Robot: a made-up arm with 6 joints. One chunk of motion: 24 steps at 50 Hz.
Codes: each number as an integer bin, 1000 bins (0 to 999) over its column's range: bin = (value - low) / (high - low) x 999, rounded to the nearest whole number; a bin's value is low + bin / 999 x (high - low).
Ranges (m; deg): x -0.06..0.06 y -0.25..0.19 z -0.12..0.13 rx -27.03..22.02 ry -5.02..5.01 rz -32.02..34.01
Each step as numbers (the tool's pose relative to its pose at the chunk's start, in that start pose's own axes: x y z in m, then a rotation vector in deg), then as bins.
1 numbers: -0.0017 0.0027 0.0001 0.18 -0.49 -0.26
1 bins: 485 574 480 554 451 481
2 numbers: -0.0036 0.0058 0.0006 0.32 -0.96 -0.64
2 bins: 470 581 482 557 404 475
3 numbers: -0.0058 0.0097 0.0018 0.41 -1.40 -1.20
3 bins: 451 590 487 559 361 466
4 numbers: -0.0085 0.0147 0.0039 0.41 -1.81 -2.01
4 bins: 429 601 495 559 320 454
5 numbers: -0.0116 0.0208 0.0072 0.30 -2.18 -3.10
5 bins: 403 615 508 557 283 438
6 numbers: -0.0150 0.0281 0.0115 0.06 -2.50 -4.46
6 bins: 375 631 525 552 251 417
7 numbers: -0.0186 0.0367 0.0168 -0.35 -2.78 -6.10
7 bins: 345 651 547 543 223 392
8 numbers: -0.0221 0.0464 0.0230 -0.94 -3.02 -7.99
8 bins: 316 673 571 531 199 364
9 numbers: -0.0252 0.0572 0.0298 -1.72 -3.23 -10.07
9 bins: 290 697 599 515 178 332
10 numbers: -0.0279 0.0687 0.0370 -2.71 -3.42 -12.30
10 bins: 267 724 627 495 159 298
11 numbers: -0.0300 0.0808 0.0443 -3.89 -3.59 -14.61
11 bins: 250 751 657 471 142 263
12 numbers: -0.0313 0.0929 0.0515 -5.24 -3.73 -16.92
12 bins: 239 779 685 444 128 228
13 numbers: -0.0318 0.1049 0.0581 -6.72 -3.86 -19.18
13 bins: 235 806 712 414 116 194
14 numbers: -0.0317 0.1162 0.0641 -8.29 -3.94 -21.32
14 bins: 236 831 736 382 108 162
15 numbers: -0.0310 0.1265 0.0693 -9.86 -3.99 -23.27
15 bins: 241 855 756 350 103 132
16 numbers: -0.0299 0.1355 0.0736 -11.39 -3.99 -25.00
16 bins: 251 875 774 319 103 106
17 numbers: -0.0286 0.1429 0.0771 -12.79 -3.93 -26.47
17 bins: 261 892 788 290 109 84
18 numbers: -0.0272 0.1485 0.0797 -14.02 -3.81 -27.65
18 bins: 273 905 798 265 121 66
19 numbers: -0.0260 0.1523 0.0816 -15.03 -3.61 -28.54
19 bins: 283 913 806 244 140 53
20 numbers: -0.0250 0.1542 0.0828 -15.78 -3.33 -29.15
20 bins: 291 918 810 229 168 43
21 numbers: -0.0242 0.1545 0.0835 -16.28 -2.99 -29.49
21 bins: 298 918 813 219 202 38
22 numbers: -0.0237 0.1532 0.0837 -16.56 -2.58 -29.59
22 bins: 302 915 814 213 243 37
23 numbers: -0.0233 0.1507 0.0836 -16.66 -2.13 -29.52
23 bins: 306 910 814 211 288 38
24 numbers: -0.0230 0.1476 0.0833 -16.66 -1.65 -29.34
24 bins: 308 903 812 211 336 41
